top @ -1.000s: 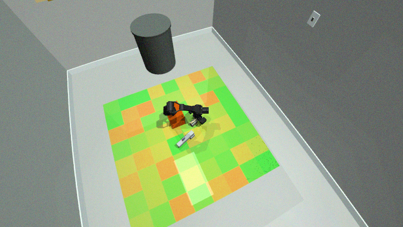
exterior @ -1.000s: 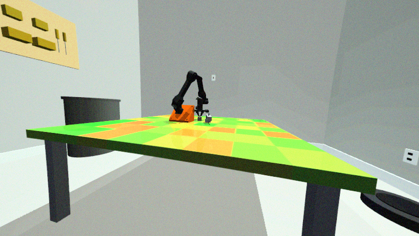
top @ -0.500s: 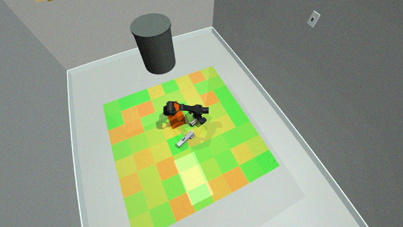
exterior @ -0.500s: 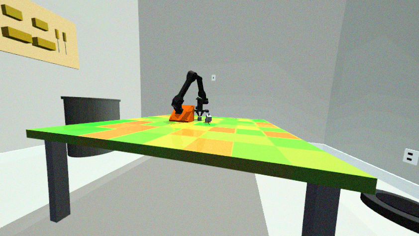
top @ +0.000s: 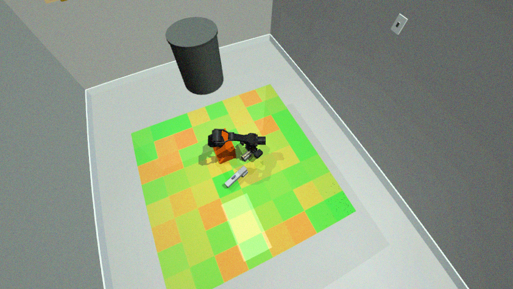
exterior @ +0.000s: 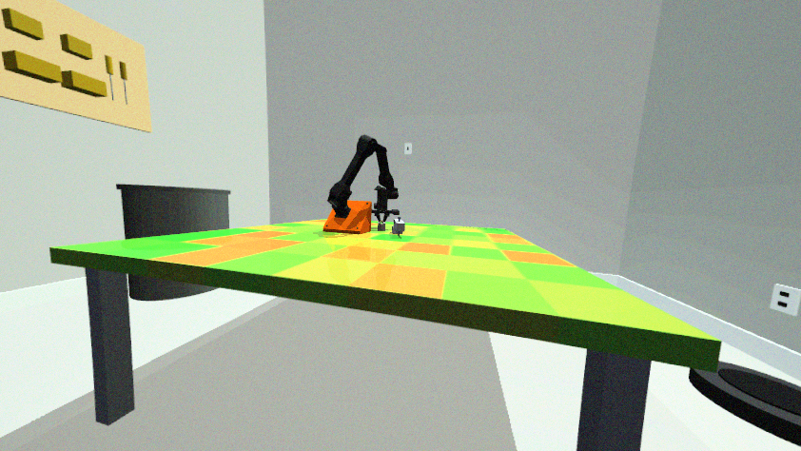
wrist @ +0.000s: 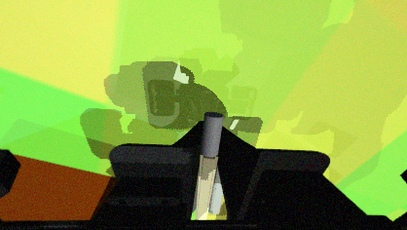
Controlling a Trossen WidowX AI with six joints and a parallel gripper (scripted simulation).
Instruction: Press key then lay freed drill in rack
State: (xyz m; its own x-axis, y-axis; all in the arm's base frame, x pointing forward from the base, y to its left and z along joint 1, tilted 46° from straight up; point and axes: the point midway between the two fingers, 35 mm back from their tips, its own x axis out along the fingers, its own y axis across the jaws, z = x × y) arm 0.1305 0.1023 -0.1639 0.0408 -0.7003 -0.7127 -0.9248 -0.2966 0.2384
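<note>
The drill lies 1 cm ahead of my gripper tip, 4 cm to the right of it and 4 cm above it. Also, from my gripper tip: light grey elongated block: 15 cm ahead, 18 cm to the right, 3 cm above.
</note>
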